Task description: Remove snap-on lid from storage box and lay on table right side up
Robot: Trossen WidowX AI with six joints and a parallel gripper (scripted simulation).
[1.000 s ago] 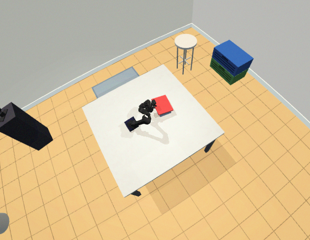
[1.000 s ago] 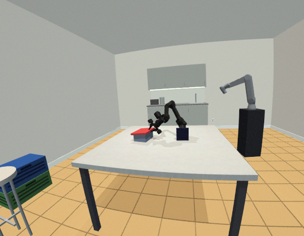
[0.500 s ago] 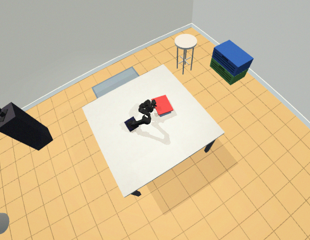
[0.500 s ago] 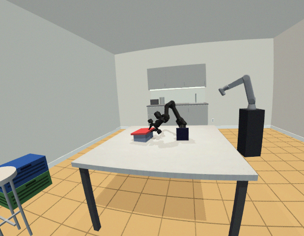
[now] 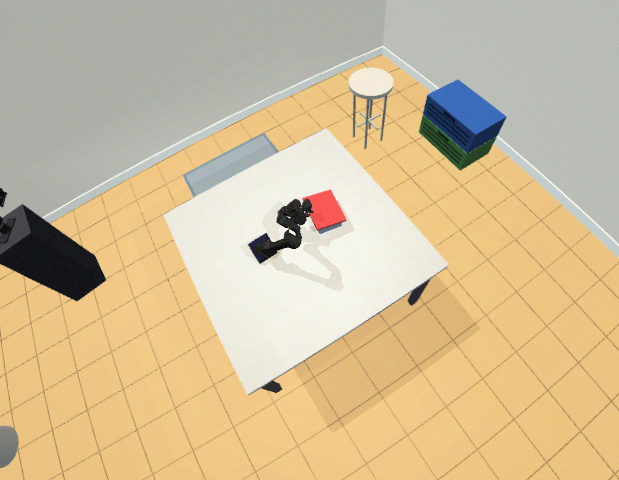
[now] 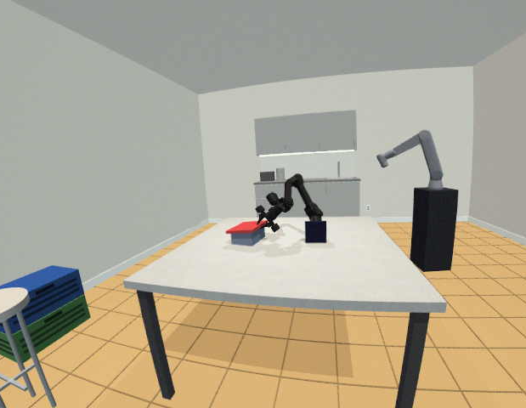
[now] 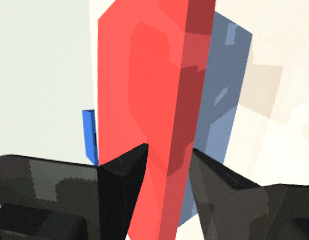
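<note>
Now: the lid 7 cm ahead of my gripper tip and 2 cm to the right of it. Round my gripper tip: storage box 7 cm ahead, 2 cm to the right, 5 cm below.
</note>
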